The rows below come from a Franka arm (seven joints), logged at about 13 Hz.
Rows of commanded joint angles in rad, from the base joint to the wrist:
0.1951 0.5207 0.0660 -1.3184 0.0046 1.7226 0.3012
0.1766 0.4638 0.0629 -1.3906 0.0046 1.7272 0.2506
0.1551 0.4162 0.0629 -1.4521 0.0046 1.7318 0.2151
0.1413 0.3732 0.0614 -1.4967 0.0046 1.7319 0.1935
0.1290 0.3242 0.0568 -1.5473 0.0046 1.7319 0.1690
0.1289 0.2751 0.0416 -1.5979 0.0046 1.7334 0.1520
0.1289 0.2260 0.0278 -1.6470 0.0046 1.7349 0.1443
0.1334 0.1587 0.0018 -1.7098 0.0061 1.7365 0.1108
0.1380 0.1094 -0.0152 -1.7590 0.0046 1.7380 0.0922
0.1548 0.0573 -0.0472 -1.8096 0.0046 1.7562 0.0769
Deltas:
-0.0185 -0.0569 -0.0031 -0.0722 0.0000 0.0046 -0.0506
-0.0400 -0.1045 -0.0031 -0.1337 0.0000 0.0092 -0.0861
-0.0538 -0.1475 -0.0046 -0.1783 0.0000 0.0093 -0.1077
-0.0661 -0.1965 -0.0092 -0.2289 0.0000 0.0093 -0.1322
-0.0662 -0.2456 -0.0244 -0.2795 0.0000 0.0108 -0.1492
-0.0662 -0.2947 -0.0382 -0.3286 0.0000 0.0123 -0.1569
-0.0617 -0.3620 -0.0642 -0.3914 0.0015 0.0139 -0.1904
-0.0571 -0.4113 -0.0812 -0.4406 0.0000 0.0154 -0.2090
-0.0403 -0.4634 -0.1132 -0.4912 0.0000 0.0336 -0.2243

